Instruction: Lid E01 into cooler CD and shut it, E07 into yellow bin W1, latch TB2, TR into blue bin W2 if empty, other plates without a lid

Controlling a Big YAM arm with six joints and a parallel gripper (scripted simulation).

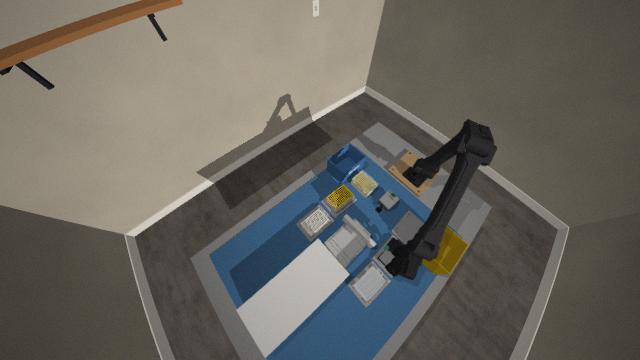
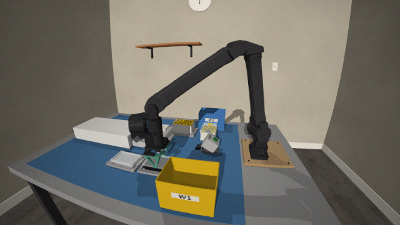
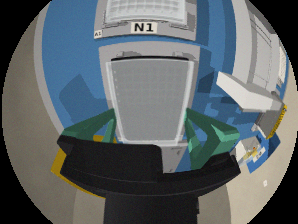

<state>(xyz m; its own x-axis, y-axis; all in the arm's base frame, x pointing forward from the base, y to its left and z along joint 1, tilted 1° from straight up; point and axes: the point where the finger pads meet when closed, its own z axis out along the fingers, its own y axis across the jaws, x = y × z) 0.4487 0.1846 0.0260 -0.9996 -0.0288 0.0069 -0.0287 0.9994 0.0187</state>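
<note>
Now: hand 20 mm above the black plate. Also, from my hand: grey plate lid: right at my hand; grey lid park nest: 170 mm behind, 30 mm below, 20 mm to the right; yellow bin W1: 170 mm behind, 130 mm to the left.
</note>
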